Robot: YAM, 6 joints.
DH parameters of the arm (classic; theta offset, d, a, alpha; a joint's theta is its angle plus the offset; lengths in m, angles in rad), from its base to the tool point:
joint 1: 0 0.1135 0.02 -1.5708
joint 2: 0 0 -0.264 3.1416
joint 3: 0.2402 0 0.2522 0
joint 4: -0.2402 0 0.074 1.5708
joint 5: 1.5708 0 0 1.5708
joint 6: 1.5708 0.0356 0 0
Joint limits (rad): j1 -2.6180..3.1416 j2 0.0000..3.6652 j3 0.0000..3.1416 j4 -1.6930..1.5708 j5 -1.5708..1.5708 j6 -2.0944..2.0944
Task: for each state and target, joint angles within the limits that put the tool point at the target. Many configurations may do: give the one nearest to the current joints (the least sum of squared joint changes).
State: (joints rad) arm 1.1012 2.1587 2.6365 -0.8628 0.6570 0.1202
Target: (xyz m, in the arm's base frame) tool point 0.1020 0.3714 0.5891
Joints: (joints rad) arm 1.3505 2.1028 2.8843 -0.4606 0.5419 0.1202
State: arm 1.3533 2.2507 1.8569 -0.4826 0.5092 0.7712
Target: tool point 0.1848 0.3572 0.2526
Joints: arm 1.1394 1.8753 1.5485 -0.7300 0.5462 0.7712
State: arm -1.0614 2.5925 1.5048 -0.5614 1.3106 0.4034
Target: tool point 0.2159 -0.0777 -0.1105
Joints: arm -0.1982 2.8114 1.0796 -0.6617 1.2403 0.4034
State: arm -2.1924 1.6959 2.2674 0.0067 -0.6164 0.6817
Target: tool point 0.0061 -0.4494 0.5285
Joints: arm -1.6006 2.0595 2.4002 0.0916 -0.5787 0.6817
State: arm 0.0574 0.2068 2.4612 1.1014 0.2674 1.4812
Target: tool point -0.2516 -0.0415 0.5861
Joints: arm 0.1206 0.5890 1.8301 1.1349 0.3120 1.4812
